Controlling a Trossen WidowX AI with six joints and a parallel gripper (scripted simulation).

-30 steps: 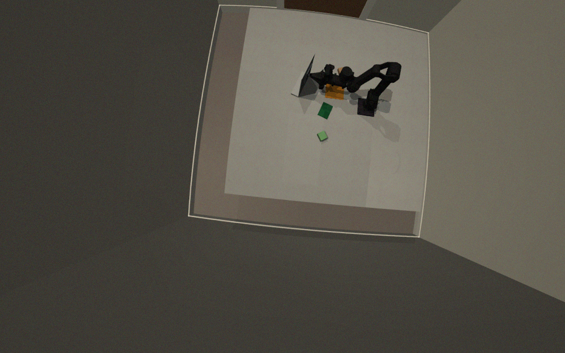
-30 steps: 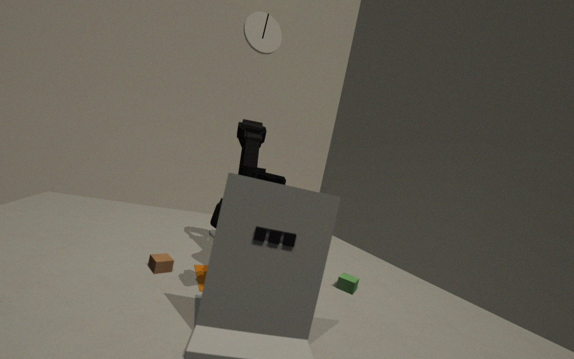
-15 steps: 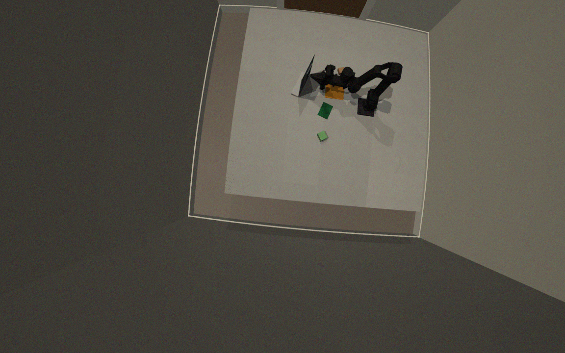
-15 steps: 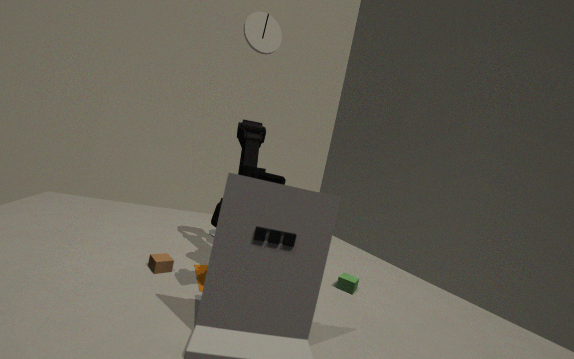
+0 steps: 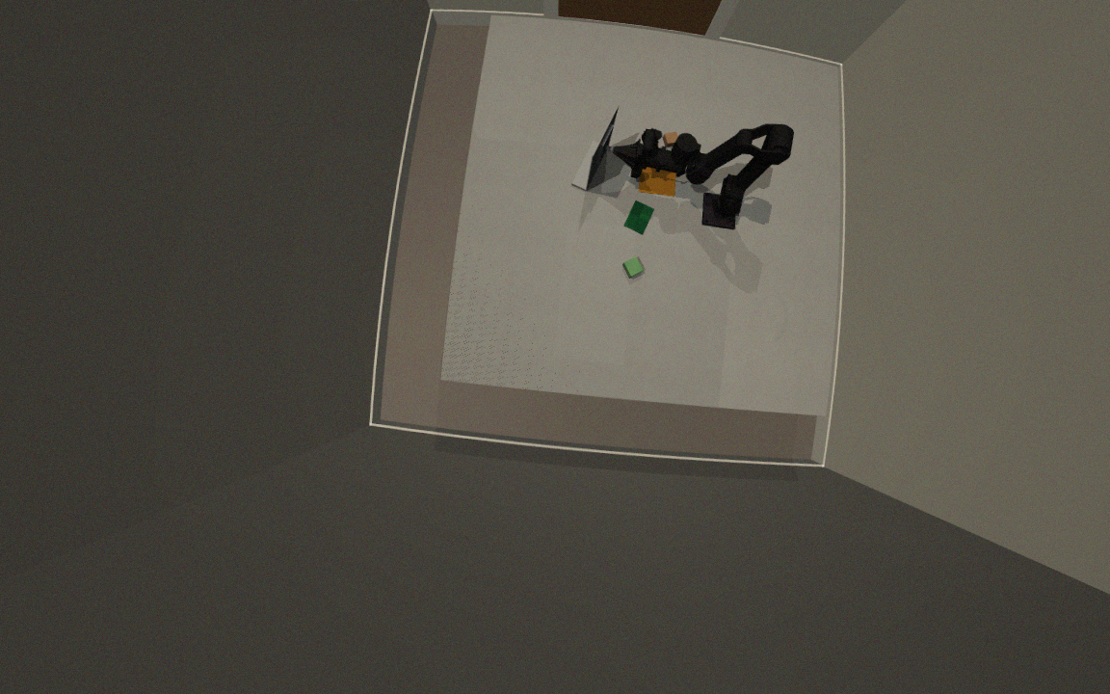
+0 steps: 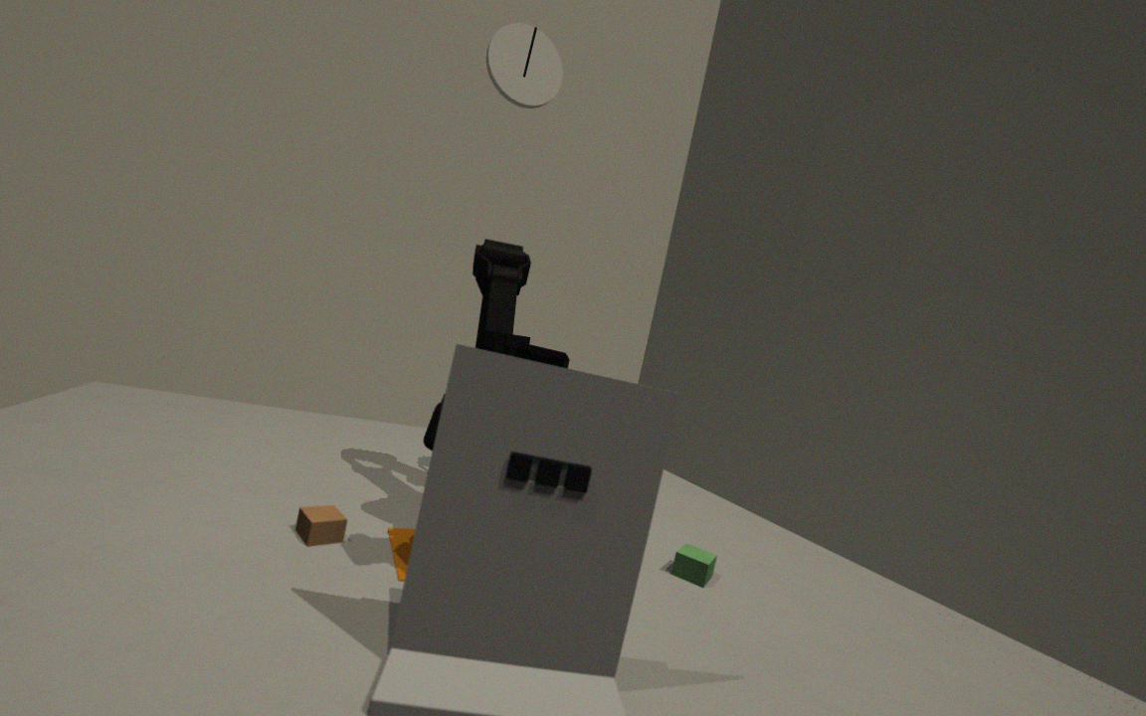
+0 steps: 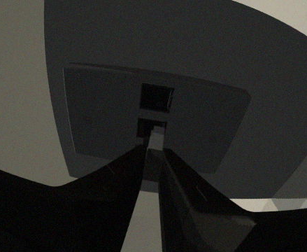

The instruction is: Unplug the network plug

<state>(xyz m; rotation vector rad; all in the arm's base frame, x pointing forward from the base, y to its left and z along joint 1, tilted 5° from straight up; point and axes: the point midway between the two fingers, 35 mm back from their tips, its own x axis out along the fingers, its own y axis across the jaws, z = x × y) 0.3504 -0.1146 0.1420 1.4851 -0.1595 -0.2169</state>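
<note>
My gripper tip is 17 cm past the orange marked square, 16 cm above it and 2 cm to the right of it. From my gripper tip the other things lie so: network plug right at my gripper tip; grey upright panel 5 cm below, 3 cm ahead, 2 cm to the right; dark green flat patch 16 cm below, 15 cm to the left, 10 cm behind.
</note>
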